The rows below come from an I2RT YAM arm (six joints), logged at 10 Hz.
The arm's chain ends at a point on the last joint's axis. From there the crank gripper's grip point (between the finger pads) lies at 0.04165 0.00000 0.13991 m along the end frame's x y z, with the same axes.
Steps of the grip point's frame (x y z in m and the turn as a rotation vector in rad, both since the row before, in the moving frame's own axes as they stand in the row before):
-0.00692 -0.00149 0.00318 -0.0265 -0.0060 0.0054
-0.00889 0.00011 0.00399 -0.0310 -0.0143 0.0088
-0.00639 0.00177 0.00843 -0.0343 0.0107 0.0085
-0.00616 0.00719 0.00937 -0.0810 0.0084 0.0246
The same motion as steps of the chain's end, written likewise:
-0.00607 -0.00542 0.00298 -0.0265 -0.0060 0.0054
-0.00686 -0.00459 0.00348 -0.0310 -0.0143 0.0088
-0.00786 -0.00338 0.00897 -0.0343 0.0107 0.0085
-0.00718 -0.00515 0.01022 -0.0810 0.0084 0.0246

